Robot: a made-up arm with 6 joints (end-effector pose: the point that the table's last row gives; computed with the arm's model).
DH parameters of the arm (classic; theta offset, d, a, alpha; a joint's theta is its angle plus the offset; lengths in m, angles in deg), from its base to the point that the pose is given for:
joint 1: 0 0.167 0 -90
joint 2: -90 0 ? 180
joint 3: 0 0 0 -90
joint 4: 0 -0.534 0 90
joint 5: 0 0.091 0 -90
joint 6: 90 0 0 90
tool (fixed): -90 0 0 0
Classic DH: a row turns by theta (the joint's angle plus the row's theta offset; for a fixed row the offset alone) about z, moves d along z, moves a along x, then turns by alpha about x.
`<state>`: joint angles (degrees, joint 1 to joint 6).
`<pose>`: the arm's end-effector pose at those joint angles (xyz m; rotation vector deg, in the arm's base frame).
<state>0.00 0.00 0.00 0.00 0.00 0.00</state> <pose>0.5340 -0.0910 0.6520 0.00 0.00 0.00</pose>
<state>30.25 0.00 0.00 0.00 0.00 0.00</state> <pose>0.5071 0.1904 0.6520 0.00 0.00 30.25</pose>
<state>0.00 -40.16 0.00 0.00 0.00 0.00</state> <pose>0.0953 -0.0910 0.8820 0.00 -40.16 0.00</pose>
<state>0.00 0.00 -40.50 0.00 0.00 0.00</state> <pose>0.4061 -0.0910 0.3052 0.00 40.50 0.00</pose>
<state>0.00 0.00 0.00 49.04 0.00 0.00</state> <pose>0.5340 -0.0597 0.7207 -49.04 0.00 0.00</pose>
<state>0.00 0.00 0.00 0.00 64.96 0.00</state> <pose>0.5340 -0.0910 0.6520 0.00 -64.96 0.00</pose>
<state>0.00 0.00 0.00 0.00 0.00 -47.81</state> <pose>0.5340 -0.0910 0.6520 47.81 0.00 0.00</pose>
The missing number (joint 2, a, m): 0.485
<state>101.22 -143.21 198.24 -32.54 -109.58 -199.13</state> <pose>0.0363 0.2113 -0.4377 27.59 45.24 -105.22</pose>
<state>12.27 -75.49 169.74 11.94 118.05 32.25</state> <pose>-0.6418 -0.2307 -0.2042 -26.15 -9.04 21.48</pose>
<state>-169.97 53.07 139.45 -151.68 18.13 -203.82</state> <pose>-0.4434 -0.1598 0.9886 101.95 12.39 147.08</pose>
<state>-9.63 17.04 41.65 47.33 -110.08 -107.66</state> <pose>0.5810 -0.1611 0.9139 64.31 4.18 -107.44</pose>
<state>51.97 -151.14 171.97 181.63 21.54 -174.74</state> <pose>0.0463 0.2068 -0.5804 -32.56 51.46 50.10</pose>
